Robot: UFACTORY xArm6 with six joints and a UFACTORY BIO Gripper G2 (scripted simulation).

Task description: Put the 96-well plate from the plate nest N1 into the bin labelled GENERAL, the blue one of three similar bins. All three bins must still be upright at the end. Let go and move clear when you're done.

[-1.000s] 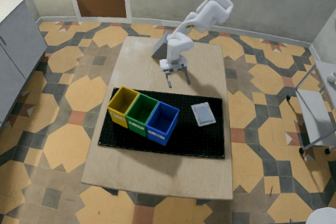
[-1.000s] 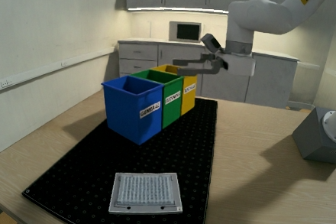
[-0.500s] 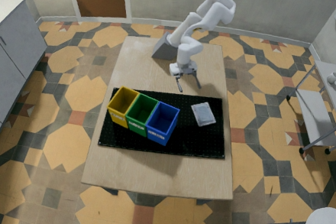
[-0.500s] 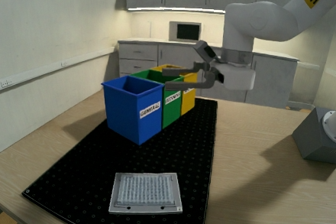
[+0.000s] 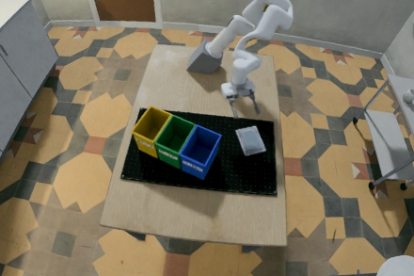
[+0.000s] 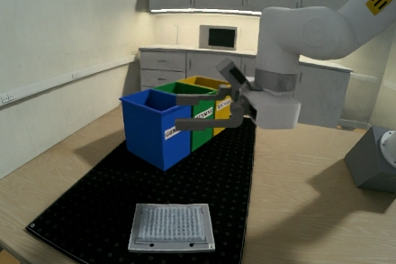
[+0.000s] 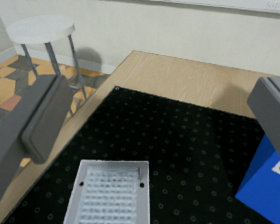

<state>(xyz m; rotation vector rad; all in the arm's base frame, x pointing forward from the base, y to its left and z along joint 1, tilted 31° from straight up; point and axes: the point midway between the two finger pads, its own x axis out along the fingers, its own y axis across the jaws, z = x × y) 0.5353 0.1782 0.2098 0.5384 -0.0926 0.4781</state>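
The clear 96-well plate lies 7 cm to the left of my hand and 22 cm below it. Round my hand: green bin: 16 cm ahead, 30 cm to the right, 15 cm below; then grey plate nest N1: 7 cm to the left, 23 cm below; then blue general bin: 19 cm ahead, 18 cm to the right, 15 cm below.
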